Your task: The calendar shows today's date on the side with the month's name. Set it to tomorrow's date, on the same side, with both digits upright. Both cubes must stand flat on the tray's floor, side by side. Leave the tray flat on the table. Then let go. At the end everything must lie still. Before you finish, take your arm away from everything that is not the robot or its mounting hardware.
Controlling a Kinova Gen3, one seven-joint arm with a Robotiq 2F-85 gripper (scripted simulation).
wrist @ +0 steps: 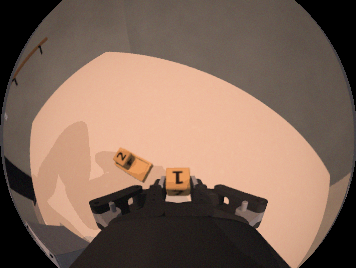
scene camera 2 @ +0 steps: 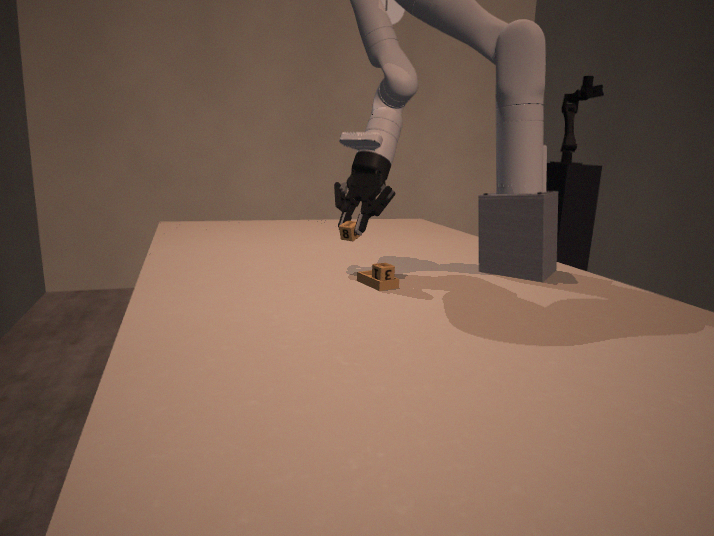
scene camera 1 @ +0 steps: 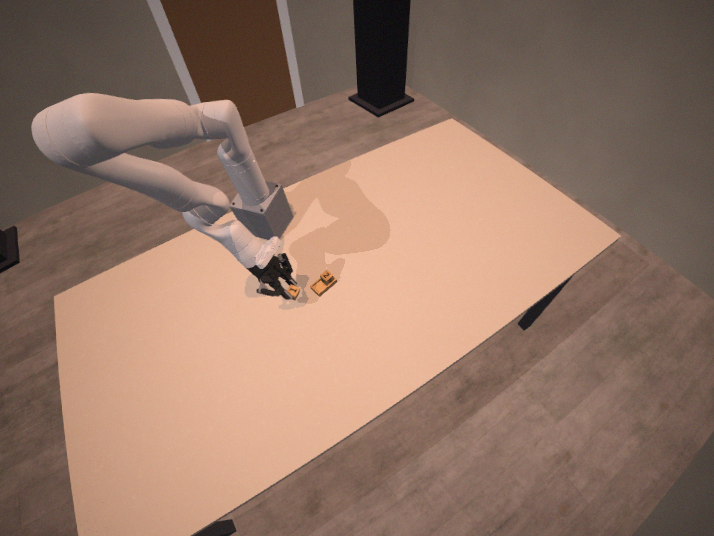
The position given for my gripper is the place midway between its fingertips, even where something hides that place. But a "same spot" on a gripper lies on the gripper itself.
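Labels:
My gripper is there in the wrist view [178, 182]. I can see my gripper in scene camera 2 as well, and scene camera 1 shows it too. One spot on my gripper [scene camera 2: 361, 224] is the same spot as [scene camera 1: 295, 282].

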